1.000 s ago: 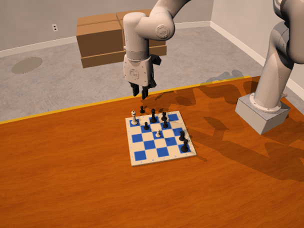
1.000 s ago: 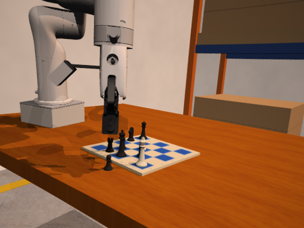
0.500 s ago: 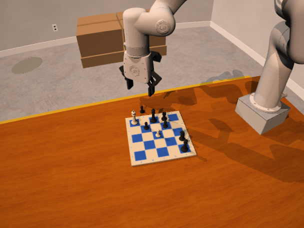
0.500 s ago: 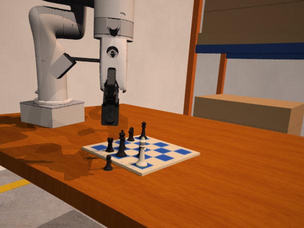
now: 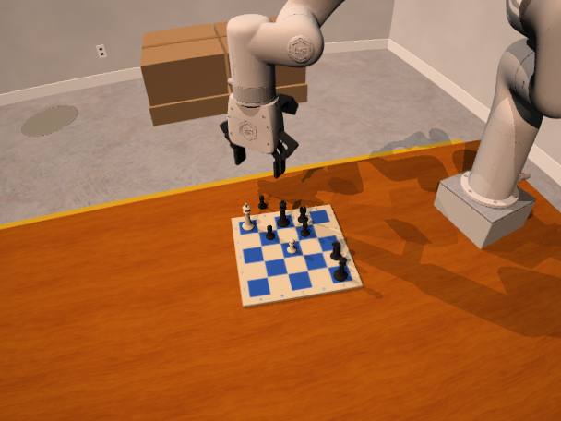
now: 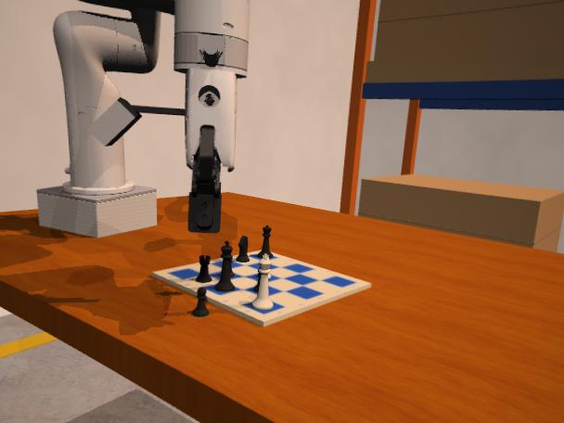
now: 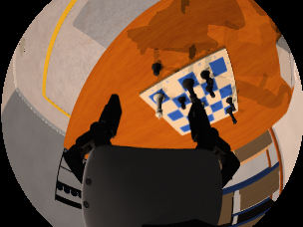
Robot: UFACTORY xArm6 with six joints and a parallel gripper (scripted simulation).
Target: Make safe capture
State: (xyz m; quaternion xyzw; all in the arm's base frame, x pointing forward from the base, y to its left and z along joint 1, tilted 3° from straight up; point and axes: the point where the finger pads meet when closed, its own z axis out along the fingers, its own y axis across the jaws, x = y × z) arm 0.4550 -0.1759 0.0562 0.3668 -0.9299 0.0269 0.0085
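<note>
The tall white piece lies 8 cm below my hand, 6 cm to the left of it and 4 cm ahead of it. Round my hand: white pawn 14 cm to the left, 10 cm below, 2 cm behind; blue-and-cream chessboard 14 cm to the left, 11 cm below, 2 cm behind; black tall piece 8 cm below, 7 cm to the left, 3 cm behind.
</note>
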